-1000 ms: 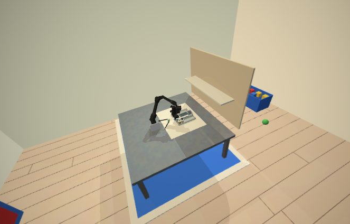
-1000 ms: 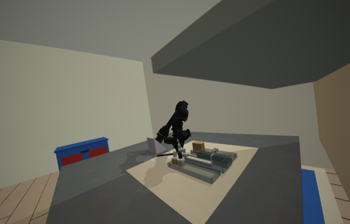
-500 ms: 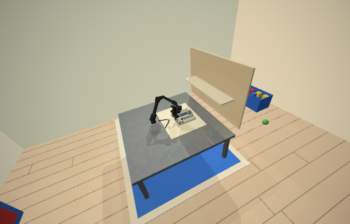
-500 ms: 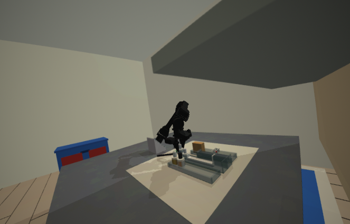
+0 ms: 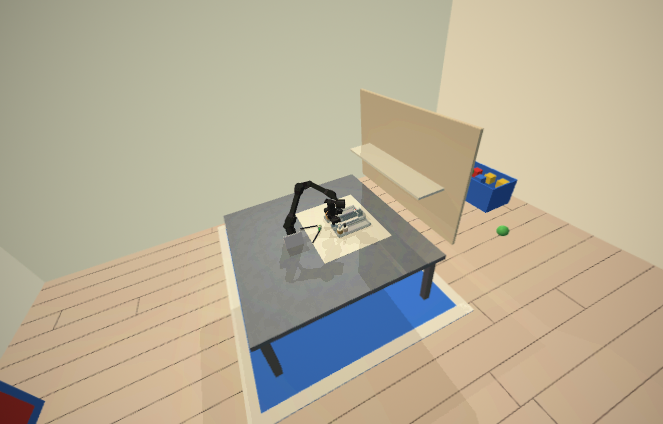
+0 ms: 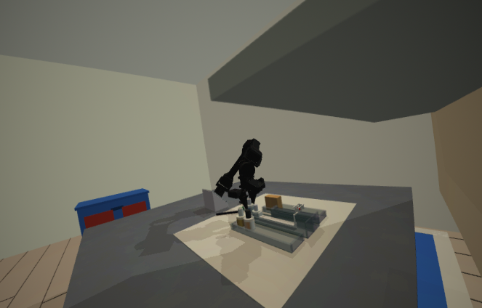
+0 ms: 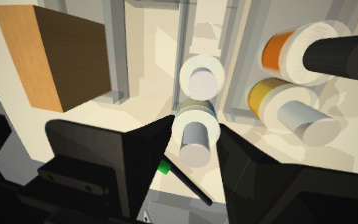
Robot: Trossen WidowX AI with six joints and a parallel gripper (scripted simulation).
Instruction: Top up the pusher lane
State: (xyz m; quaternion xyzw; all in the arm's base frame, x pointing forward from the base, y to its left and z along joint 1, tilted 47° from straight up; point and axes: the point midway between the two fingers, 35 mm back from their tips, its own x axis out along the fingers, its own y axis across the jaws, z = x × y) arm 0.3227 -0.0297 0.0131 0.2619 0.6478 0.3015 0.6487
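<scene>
Right now my gripper tip is 130 mm to the right of the brown box, 30 mm short of it and 20 mm above it. From my gripper tip the other things lie so: grey lane rack: 160 mm ahead, 40 mm to the left, 40 mm below.
</scene>
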